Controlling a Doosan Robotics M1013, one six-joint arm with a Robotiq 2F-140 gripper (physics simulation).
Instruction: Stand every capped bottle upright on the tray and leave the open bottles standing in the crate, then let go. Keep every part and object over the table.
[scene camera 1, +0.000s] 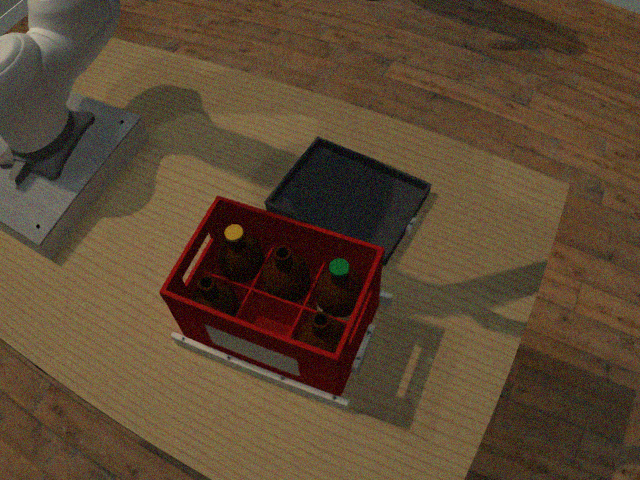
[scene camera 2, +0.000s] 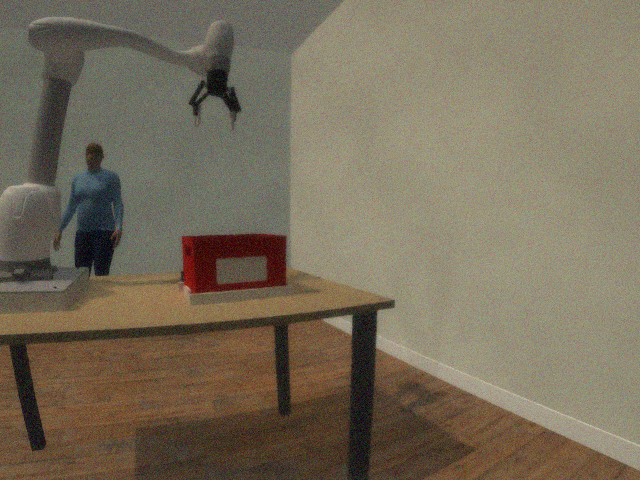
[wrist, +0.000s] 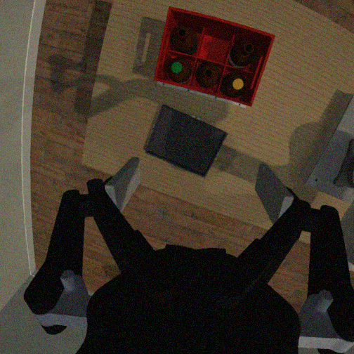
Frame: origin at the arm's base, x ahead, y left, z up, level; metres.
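Seen in the pictures: gripper, fingertip midpoint: (scene camera 2: 214, 127); arm's base at its link origin: (scene camera 1: 46, 141) (scene camera 2: 26, 275).
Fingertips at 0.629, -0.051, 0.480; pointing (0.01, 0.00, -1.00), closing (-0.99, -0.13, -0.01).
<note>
Pixels of each thing's top centre, then the offset from my fingertips to it, as dx, dy, dz. "*": a spot on its surface instead. Level surfaces: height alone.
- red crate at its top centre: (scene camera 1: 270, 270) (scene camera 2: 231, 235) -0.002, -0.172, -0.373
- yellow-capped bottle at its top centre: (scene camera 1: 233, 232) -0.083, -0.118, -0.385
- green-capped bottle at its top centre: (scene camera 1: 339, 266) +0.087, -0.133, -0.385
- open bottle at its top centre: (scene camera 1: 282, 252) +0.001, -0.132, -0.385
- dark tray at a spot on its surface: (scene camera 1: 356, 191) * +0.044, +0.128, -0.543
- table at its surface level: dz -0.548
A red crate (scene camera 1: 268, 329) (scene camera 2: 237, 273) (wrist: 263, 70) stands on the table and holds several brown bottles upright in its compartments. A yellow-capped bottle (scene camera 1: 234, 232) (wrist: 238, 84) and a green-capped bottle (scene camera 1: 339, 267) (wrist: 176, 67) stand in the row beside the tray, at its two ends. An open bottle (scene camera 1: 282, 253) (wrist: 208, 74) stands between them. Two more open bottles (scene camera 1: 206, 283) (scene camera 1: 320, 320) stand in the other row, with an empty compartment between them. The dark tray (scene camera 1: 356, 191) (wrist: 185, 142) is bare. My gripper (scene camera 2: 214, 124) (wrist: 197, 172) is open and empty, high above the table.
White rails (scene camera 1: 258, 367) edge the crate's base on the table (scene camera 1: 129, 310) (scene camera 2: 129, 310). The robot's base plate (scene camera 1: 98, 149) (scene camera 2: 46, 297) stands at one end of the table. A person (scene camera 2: 96, 201) stands behind the table in the second scene view, and a wall (scene camera 2: 465, 206) rises at the right.
</note>
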